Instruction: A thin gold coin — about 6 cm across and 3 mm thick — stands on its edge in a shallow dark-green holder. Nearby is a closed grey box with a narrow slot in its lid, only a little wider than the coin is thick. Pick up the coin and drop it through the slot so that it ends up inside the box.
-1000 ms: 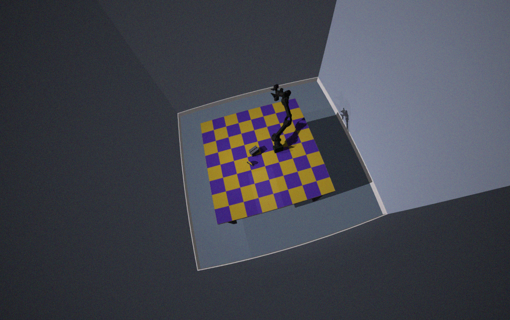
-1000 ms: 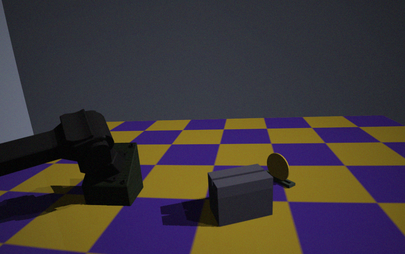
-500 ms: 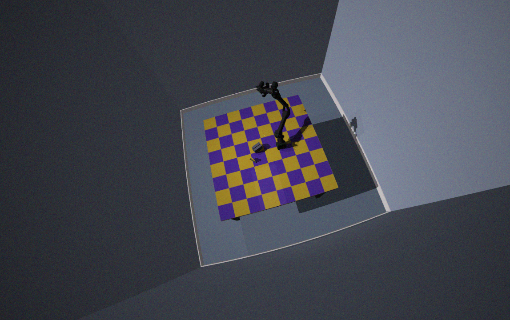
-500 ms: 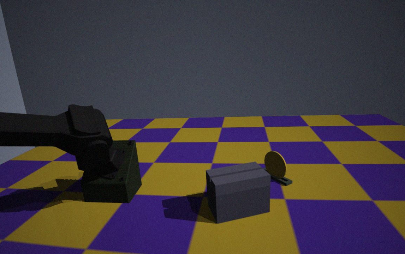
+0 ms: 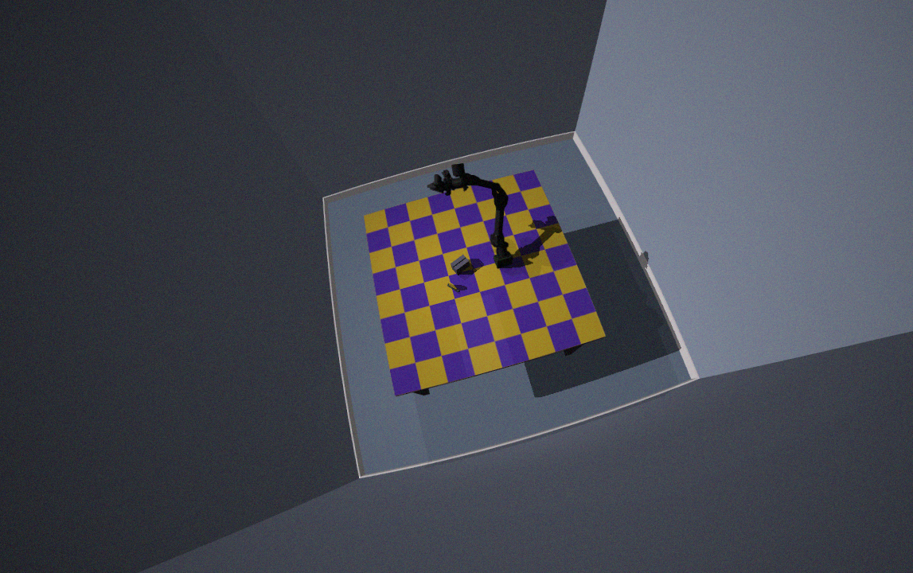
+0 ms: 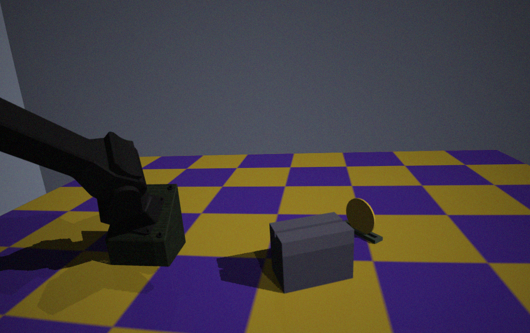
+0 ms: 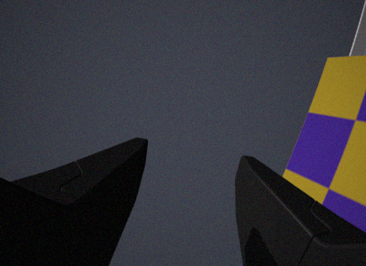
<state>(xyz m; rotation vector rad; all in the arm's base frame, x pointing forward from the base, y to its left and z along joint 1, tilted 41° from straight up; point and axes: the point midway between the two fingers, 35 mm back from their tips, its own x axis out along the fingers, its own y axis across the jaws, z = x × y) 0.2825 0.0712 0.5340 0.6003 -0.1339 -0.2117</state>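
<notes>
The gold coin is 45 cm below my gripper tip, 42 cm to the left of it and 3 cm behind it.
</notes>
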